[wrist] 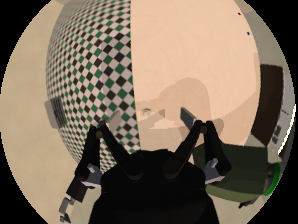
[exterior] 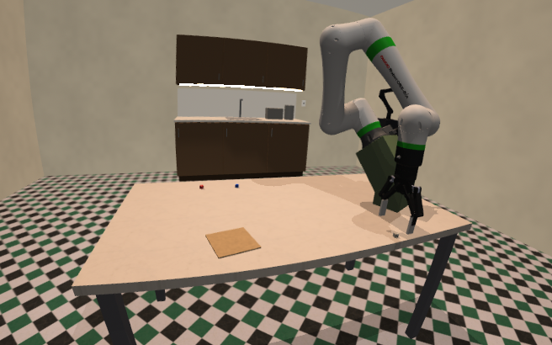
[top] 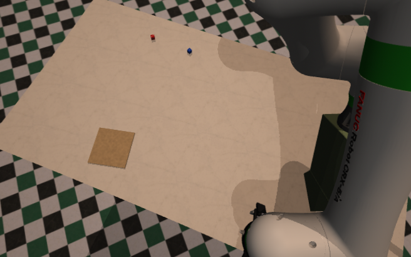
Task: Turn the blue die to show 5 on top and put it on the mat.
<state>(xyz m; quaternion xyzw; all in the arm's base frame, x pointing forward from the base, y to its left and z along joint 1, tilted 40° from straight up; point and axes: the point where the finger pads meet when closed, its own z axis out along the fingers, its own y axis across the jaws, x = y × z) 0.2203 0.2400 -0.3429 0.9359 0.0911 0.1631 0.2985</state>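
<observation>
Right now my hand is 1 cm past the white die, 1 cm to the right of it and 5 cm above it. From my hand the other things lie so: red die: 69 cm ahead, 58 cm to the right, 5 cm below; then brown mat: 57 cm ahead, 7 cm to the right, 6 cm below; then blue die: 51 cm ahead, 59 cm to the right, 5 cm below.
</observation>
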